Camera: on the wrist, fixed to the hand. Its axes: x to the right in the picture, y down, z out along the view.
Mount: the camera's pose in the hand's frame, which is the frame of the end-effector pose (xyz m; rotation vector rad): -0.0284 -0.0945 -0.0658 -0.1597 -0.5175 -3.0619
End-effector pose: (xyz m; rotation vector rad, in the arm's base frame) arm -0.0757 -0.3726 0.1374 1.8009 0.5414 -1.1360
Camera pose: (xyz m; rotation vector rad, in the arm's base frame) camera -0.1281 -0.2665 0.1292 0.7800 -1.7178 1.4495
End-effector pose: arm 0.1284 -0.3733 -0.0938 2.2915 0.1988 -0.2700
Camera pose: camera 0.0880 -0.2630 -0.1105 0.3103 -2.5518 1.6664
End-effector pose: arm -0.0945 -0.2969 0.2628 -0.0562 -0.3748 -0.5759
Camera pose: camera -0.1459 -0.3716 0.1864 -0.2266 0.4583 2.4912
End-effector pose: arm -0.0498 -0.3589 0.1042 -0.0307 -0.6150 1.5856
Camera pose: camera 0.0654 -0.3632 0.0762 0.7938 -0.3707 -1.4738
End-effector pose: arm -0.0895 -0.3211 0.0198 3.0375 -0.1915 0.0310
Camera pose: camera -0.1067 -0.2178 0.0754 0.2345 2.9565 -0.6606
